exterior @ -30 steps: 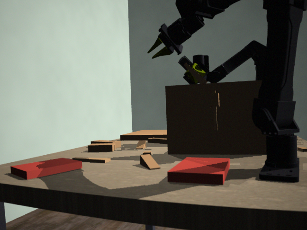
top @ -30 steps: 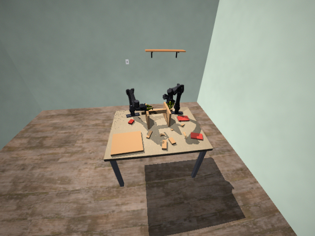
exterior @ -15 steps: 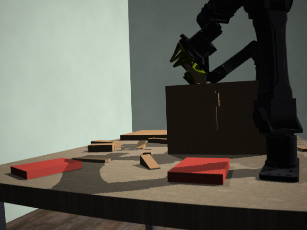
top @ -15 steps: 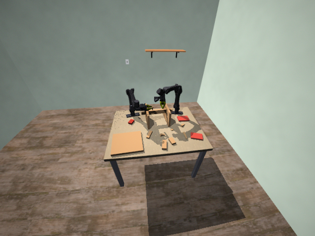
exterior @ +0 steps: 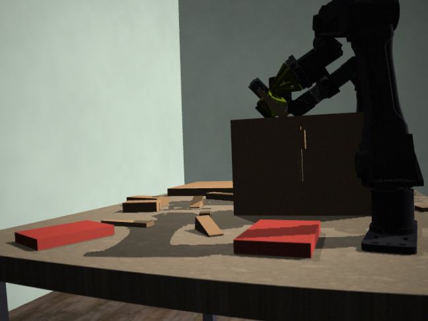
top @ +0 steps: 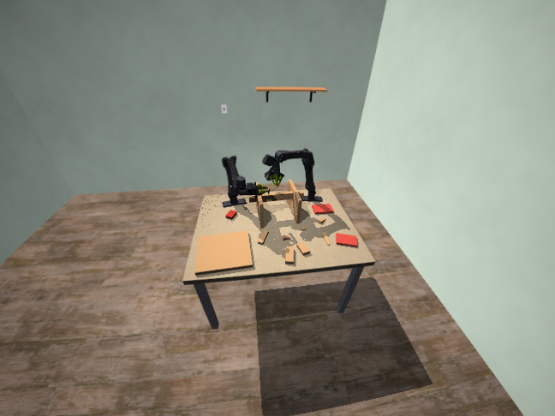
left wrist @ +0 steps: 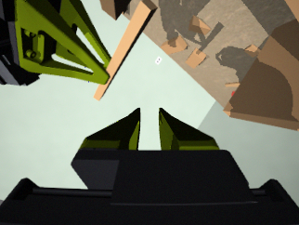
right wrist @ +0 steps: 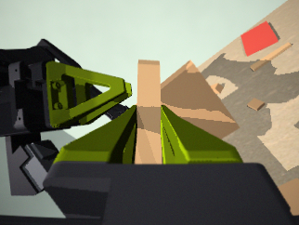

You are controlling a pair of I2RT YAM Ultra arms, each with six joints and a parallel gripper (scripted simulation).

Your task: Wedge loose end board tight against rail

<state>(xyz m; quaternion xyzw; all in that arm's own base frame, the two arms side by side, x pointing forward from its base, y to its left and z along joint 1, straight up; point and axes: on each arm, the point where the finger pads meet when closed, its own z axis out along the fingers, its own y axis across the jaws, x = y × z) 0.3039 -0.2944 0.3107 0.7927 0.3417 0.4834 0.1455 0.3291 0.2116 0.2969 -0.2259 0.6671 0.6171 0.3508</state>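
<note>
Now: the rail 150 mm below my left hand, 70 mm behind it and 10 mm to the left of it. From my left hand the other things lie so: flat board: 380 mm to the right, 300 mm below, 300 mm ahead.
</note>
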